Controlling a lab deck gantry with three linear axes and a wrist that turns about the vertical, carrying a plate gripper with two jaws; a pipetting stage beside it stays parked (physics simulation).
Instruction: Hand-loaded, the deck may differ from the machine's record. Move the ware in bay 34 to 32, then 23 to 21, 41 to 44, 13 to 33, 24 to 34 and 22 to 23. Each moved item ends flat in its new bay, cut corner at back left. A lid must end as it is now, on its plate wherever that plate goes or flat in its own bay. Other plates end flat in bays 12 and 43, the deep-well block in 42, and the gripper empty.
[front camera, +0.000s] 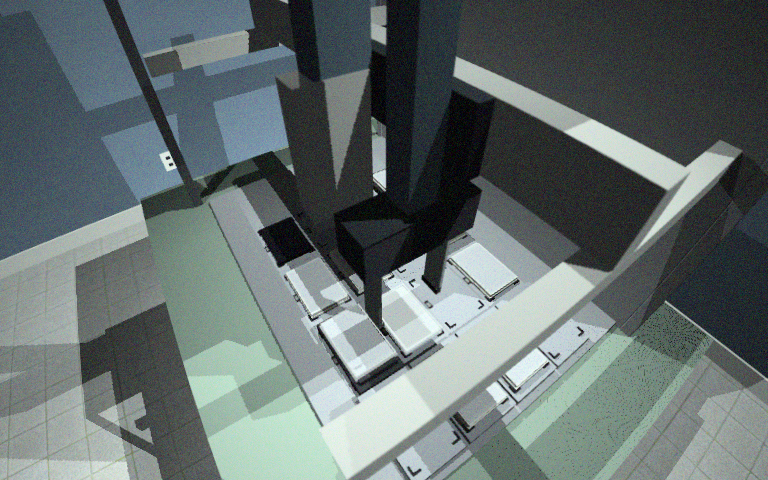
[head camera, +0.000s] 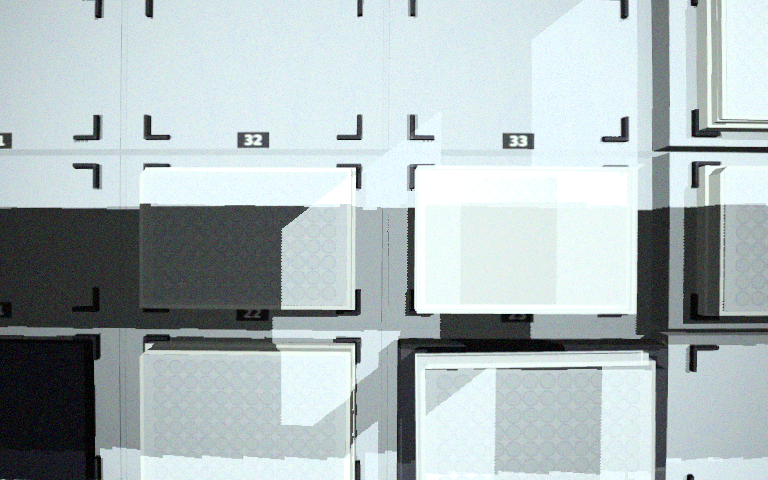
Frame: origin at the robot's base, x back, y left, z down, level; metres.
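Seen in the pictures: gripper, fingertip midpoint: (front camera: 403, 301); robot's base at its link origin: (front camera: 259, 232).
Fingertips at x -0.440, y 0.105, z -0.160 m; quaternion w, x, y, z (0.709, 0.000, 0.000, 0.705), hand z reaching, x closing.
Offsets run from my fingertips to a thing's top centre. "spot": to the spot under its first point.
My gripper (front camera: 403, 306) is open and empty, its jaws astride the front and back sides of the white plate {dy +0.045, dx +0.048, dz +0.143 m} (front camera: 410, 322) (head camera: 523, 240) in bay 23; its exact height is unclear. Plates sit in bay 22 {spot: dy +0.035, dx +0.213, dz +0.145 m} (head camera: 243, 254), bay 34 {spot: dy +0.150, dx -0.164, dz +0.131 m} (front camera: 526, 367) (head camera: 746, 59) and bay 24 {spot: dy +0.036, dx -0.168, dz +0.131 m} (front camera: 480, 408) (head camera: 750, 254). In bay 13 a white-topped item {dy -0.061, dx +0.049, dz +0.123 m} (front camera: 362, 345) (head camera: 540, 421) stands over a dark base. White plates also stand in bay 12 {spot: dy -0.061, dx +0.206, dz +0.145 m} (front camera: 317, 285) (head camera: 243, 401) and bay 43 {spot: dy +0.257, dx +0.044, dz +0.146 m} (front camera: 484, 268). Bays 32 {spot: dy +0.147, dx +0.213, dz +0.160 m} (head camera: 252, 73), 33 (head camera: 481, 84) and 21 {spot: dy +0.037, dx +0.344, dz +0.160 m} (head camera: 45, 249) hold no ware. The gripper hides the deep-well block.
A black item {dy -0.062, dx +0.376, dz +0.152 m} (front camera: 286, 240) (head camera: 45, 407) sits in bay 11. A pale rail (front camera: 481, 367) crosses the front view and covers part of the deck. The grey gantry column (front camera: 334, 124) rises behind the gripper. A dark side wall (front camera: 566, 192) stands at the right.
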